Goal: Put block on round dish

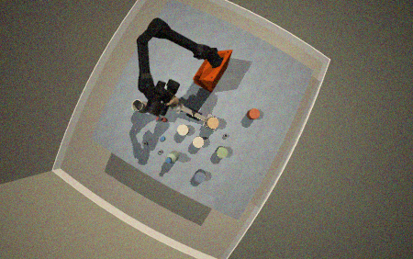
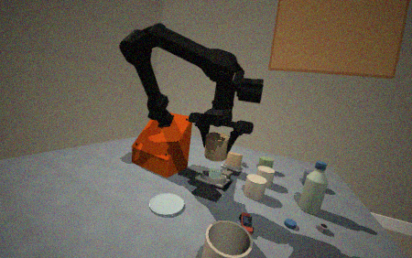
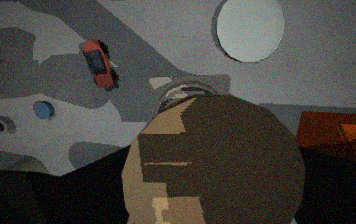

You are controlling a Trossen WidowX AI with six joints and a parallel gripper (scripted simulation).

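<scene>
My gripper tip is now 10 cm past the pale round dish, 9 cm to the left of it and 17 cm above it. The rest, counted from my gripper tip: red toy: 13 cm ahead, 7 cm to the right, 16 cm below; bottle: 33 cm ahead, 11 cm to the left, 6 cm below; balance beam: 2 cm ahead, 13 cm to the left, 13 cm below.
</scene>
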